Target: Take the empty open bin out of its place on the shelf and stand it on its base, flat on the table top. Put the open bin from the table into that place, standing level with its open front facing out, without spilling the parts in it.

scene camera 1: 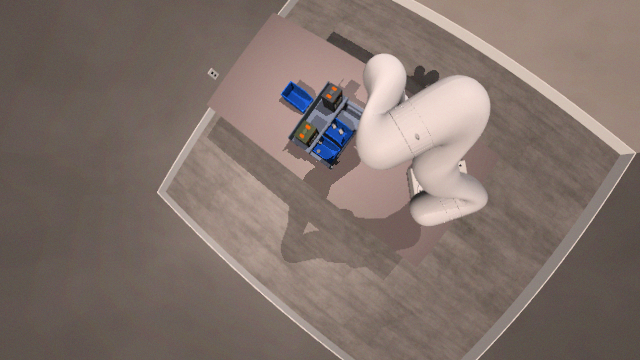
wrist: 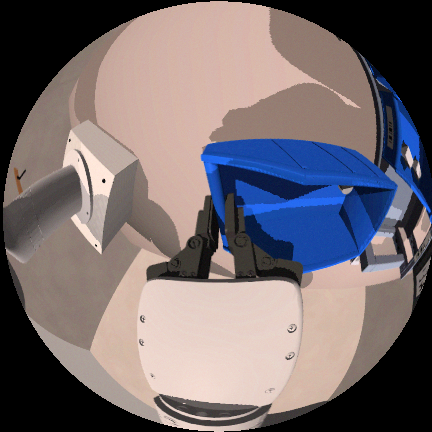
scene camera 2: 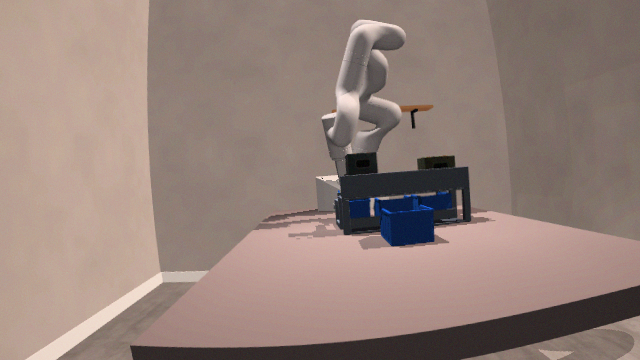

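My gripper (wrist: 221,204) is shut on the end wall of a blue open bin (wrist: 300,220), one finger inside and one outside. This bin is held in front of the shelf; a small pale rounded piece partly shows inside its far end. The arm hides gripper and held bin in scene camera 1. Another blue open bin (scene camera 1: 297,97) (scene camera 2: 407,226) stands on the table (scene camera 1: 250,75) (scene camera 2: 350,290) behind the shelf (scene camera 2: 400,185) (wrist: 380,262), upright, with no parts visible. The shelf place (scene camera 1: 352,112) nearest the arm shows no bin.
Two blue bins with pale parts, one (scene camera 1: 340,131) beside the other (scene camera 1: 326,150), sit in the shelf's other places. A black box (scene camera 1: 332,97) (scene camera 2: 361,163) and an olive box (scene camera 1: 306,132) (scene camera 2: 436,162) stand on top. The robot's base (wrist: 100,170) is opposite the shelf.
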